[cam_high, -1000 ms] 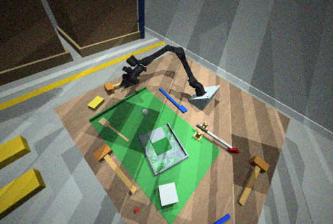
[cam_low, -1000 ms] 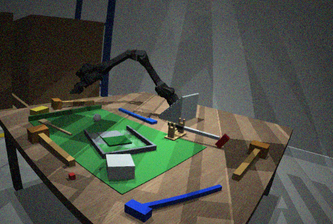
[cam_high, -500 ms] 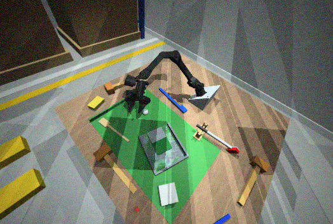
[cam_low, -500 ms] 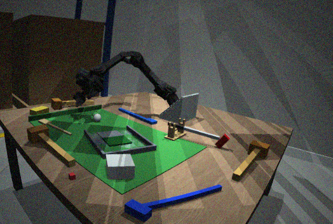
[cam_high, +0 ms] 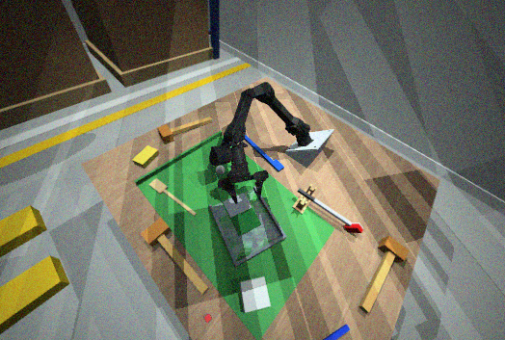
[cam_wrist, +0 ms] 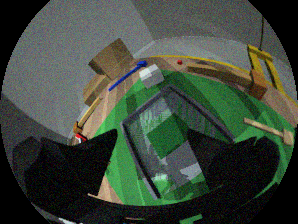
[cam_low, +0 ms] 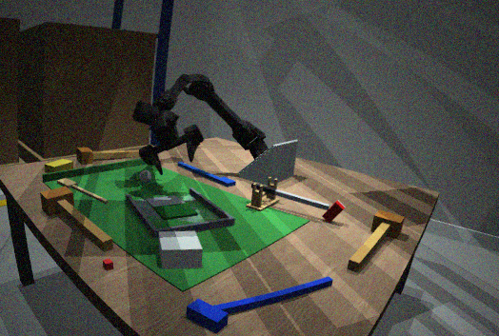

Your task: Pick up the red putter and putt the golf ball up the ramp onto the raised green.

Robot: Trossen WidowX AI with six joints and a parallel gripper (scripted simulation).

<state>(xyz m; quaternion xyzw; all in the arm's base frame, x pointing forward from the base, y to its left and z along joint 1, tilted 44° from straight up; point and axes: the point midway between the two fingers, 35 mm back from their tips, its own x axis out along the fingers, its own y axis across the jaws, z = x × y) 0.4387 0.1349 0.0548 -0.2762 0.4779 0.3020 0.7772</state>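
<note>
My gripper tip is 290 mm past the red putter, 210 mm to the right of it and 80 mm above it. From my gripper tip the other things lie so: wooden stand 250 mm behind, 110 mm to the left, 80 mm below; wooden spatula 270 mm to the right, 210 mm ahead, 110 mm below; white golf ball 230 mm to the right, 100 mm below, 40 mm behind.
</note>
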